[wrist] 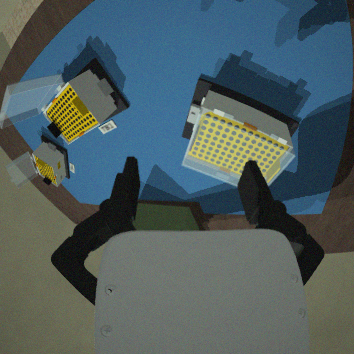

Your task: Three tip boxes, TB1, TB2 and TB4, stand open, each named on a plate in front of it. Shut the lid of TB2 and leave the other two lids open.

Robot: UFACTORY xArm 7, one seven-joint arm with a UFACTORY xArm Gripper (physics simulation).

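Frame: origin at the arm's base, x ahead, y left, z up, level; metres.
Seen in the pictures: gripper, fingertip midpoint: (191, 171).
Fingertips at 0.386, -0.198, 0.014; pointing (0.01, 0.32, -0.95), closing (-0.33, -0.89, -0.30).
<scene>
A point is followed by its place in that frame, as x, y, z.
A large tip box (242, 142) @[0.360, -0.234, -0.057] with a yellow rack is at right centre in the wrist view. A clear cover shows over and around its rack; whether it is fully down I cannot tell. Its small plate (194, 114) @[0.368, -0.165, -0.119] is at its left and unreadable. A second tip box (75, 111) @[0.433, 0.009, -0.078] is at upper left, its clear lid (30, 97) @[0.497, 0.051, -0.043] swung out to the left, open. A third tip box (51, 162) @[0.323, 0.245, -0.084] is below it, its clear lid (21, 169) @[0.350, 0.364, -0.033] also open to the left. Which box is TB2 I cannot read. My gripper (191, 171) @[0.386, -0.198, 0.014] is open and empty; its right fingertip overlaps the large box's lower edge in view.
The boxes stand on a blue surface (160, 60) @[0.453, -0.135, -0.135] with a dark brown rim (45, 30) @[0.601, 0.056, -0.138]. Plates (107, 126) @[0.365, 0.018, -0.133] (72, 168) @[0.252, 0.259, -0.133] stand by the two left boxes. A green patch (165, 216) @[0.105, -0.028, -0.101] shows below the blue surface, between the fingers. Dark shadows fall at the right and top right.
</scene>
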